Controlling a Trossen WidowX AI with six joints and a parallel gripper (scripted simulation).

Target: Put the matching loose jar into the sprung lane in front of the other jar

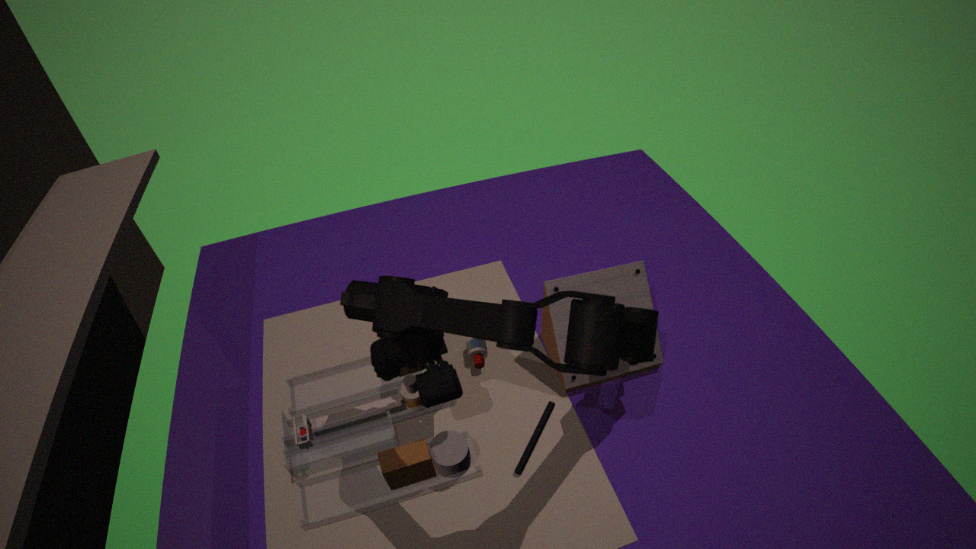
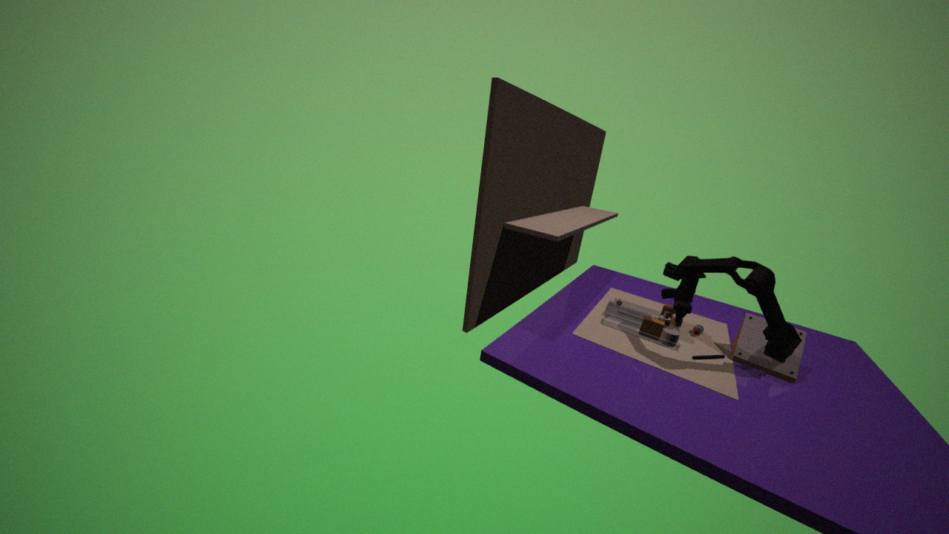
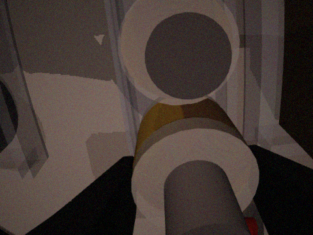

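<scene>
Right now my gripper tip is 13 cm to the right of the wide grey cylinder, 3 cm above it and 1 cm past it. From my gripper tip the other things lie so: black rod (15 cm behind, 11 cm to the left, 5 cm below); red mark (22 cm ahead, 8 cm to the left, 2 cm above); sprung lane (15 cm ahead, 5 cm to the left, 4 cm below).
</scene>
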